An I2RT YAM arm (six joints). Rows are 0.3 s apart.
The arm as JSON. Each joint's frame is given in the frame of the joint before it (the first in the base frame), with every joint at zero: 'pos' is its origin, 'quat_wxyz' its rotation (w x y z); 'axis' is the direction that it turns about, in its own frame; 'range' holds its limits. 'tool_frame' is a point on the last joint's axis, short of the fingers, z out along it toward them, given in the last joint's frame.
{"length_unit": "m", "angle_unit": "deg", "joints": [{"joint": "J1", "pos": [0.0, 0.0, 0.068], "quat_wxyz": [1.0, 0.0, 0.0, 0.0], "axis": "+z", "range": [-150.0, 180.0]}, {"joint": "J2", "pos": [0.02, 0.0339, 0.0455], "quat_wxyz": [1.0, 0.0, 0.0, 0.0], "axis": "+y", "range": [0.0, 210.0]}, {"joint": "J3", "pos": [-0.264, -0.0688, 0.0], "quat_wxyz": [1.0, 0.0, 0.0, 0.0], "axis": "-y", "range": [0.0, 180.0]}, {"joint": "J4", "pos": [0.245, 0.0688, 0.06], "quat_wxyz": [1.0, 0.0, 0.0, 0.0], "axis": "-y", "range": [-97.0, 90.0]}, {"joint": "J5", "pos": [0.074, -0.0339, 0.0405], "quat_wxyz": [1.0, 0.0, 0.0, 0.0], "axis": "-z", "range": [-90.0, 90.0]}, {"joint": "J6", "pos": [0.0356, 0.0, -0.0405], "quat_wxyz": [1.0, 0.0, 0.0, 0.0], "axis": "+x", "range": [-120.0, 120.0]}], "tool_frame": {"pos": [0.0, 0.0, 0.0], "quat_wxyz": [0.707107, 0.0, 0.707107, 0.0]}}
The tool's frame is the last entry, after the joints.
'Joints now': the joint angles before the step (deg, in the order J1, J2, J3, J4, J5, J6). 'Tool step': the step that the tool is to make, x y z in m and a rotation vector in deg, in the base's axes. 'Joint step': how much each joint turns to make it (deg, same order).
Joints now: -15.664, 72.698, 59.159, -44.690, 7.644, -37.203
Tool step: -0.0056, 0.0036, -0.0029, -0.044, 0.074, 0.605
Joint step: 0.453, -1.446, -1.627, 0.143, -0.027, -0.163
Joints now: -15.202, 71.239, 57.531, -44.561, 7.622, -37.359
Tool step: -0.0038, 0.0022, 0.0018, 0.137, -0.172, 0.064
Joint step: 0.262, -1.011, -0.274, -0.641, -0.046, 0.263
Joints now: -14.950, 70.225, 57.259, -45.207, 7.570, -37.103
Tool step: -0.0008, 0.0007, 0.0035, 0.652, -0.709, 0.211
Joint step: -0.006, -0.391, 0.444, -0.350, -0.804, 0.250
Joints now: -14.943, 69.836, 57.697, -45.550, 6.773, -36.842
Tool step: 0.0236, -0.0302, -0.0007, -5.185, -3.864, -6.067
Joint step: -4.349, 5.411, 2.156, 8.595, 4.113, -0.786
